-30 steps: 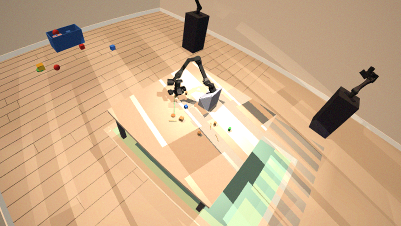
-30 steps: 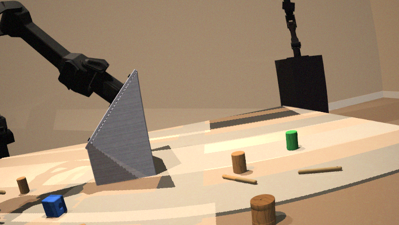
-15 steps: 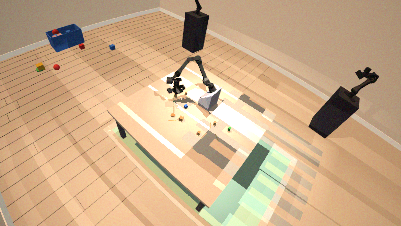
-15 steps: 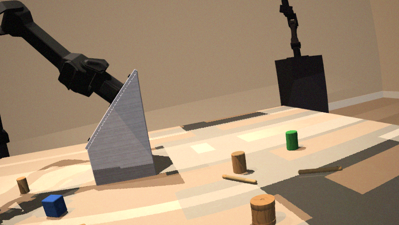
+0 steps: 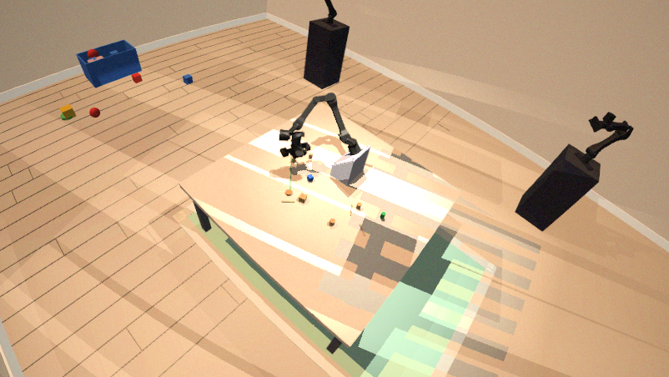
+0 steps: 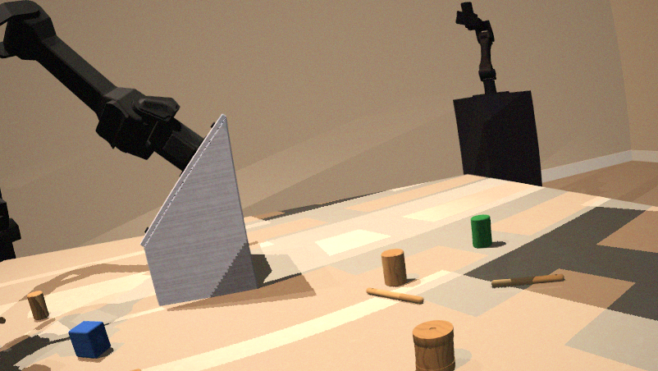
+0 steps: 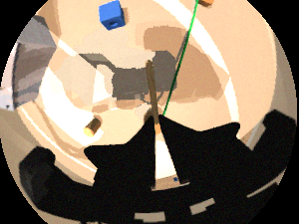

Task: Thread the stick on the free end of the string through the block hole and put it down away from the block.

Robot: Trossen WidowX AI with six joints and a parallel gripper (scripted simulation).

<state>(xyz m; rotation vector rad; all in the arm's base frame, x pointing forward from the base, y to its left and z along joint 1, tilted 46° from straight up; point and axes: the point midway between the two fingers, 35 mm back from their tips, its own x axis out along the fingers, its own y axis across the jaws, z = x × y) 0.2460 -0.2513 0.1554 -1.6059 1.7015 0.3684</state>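
Right now the blue cube is 1 cm ahead of my gripper tip, 16 cm to the left of it and 3 cm below it. Also, from my gripper tip: round wooden button: 19 cm ahead, 16 cm to the left, 4 cm below; wooden peg: 13 cm behind, 2 cm to the left, 3 cm below; wooden block: 16 cm ahead, 25 cm to the left, 3 cm below.
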